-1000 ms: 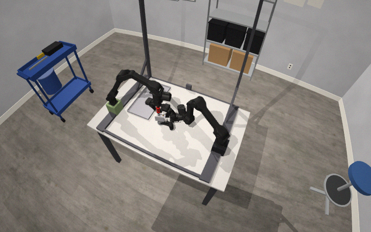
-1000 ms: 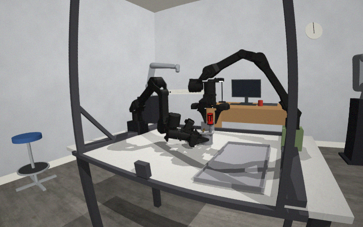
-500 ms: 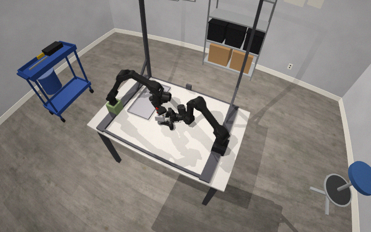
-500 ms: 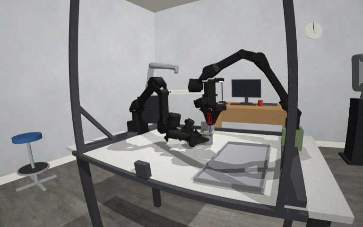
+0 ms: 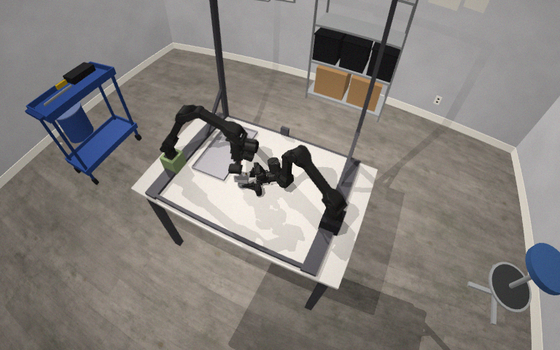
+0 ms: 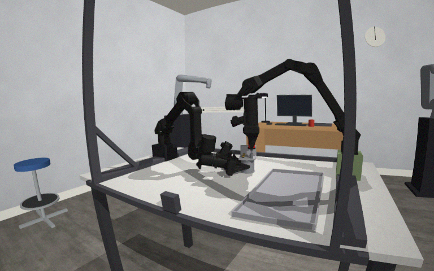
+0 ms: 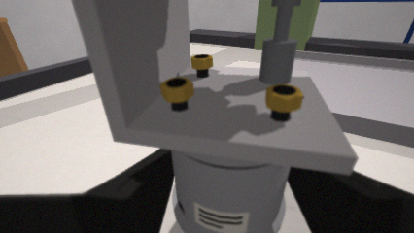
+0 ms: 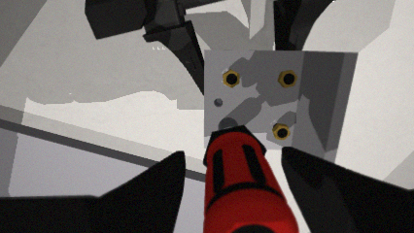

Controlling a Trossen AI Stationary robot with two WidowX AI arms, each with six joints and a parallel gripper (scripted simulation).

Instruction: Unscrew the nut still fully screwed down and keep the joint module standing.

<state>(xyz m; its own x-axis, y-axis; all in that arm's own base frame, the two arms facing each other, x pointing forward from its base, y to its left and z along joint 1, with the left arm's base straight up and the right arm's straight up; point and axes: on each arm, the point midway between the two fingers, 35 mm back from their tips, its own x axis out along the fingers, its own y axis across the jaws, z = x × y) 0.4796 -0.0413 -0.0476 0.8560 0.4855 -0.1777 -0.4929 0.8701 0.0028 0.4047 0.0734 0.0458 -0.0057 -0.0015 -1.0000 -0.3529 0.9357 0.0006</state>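
Now: right hand 30 mm above the red-handled nut driver. Round my right hand: l-shaped bracket 10 mm ahead, 20 mm to the left, 70 mm below; grey joint module 10 mm ahead, 20 mm to the left, 110 mm below; shallow grey tray 170 mm behind, 190 mm to the right, 140 mm below.
Right now the grey joint module is 1 cm ahead of my left hand and 3 cm to the right of it. From my left hand the other things lie so: l-shaped bracket: 1 cm ahead, 3 cm to the right, 4 cm above; red-handled nut driver: 5 cm to the right, 8 cm above; shallow grey tray: 17 cm behind, 24 cm to the right, 3 cm below.
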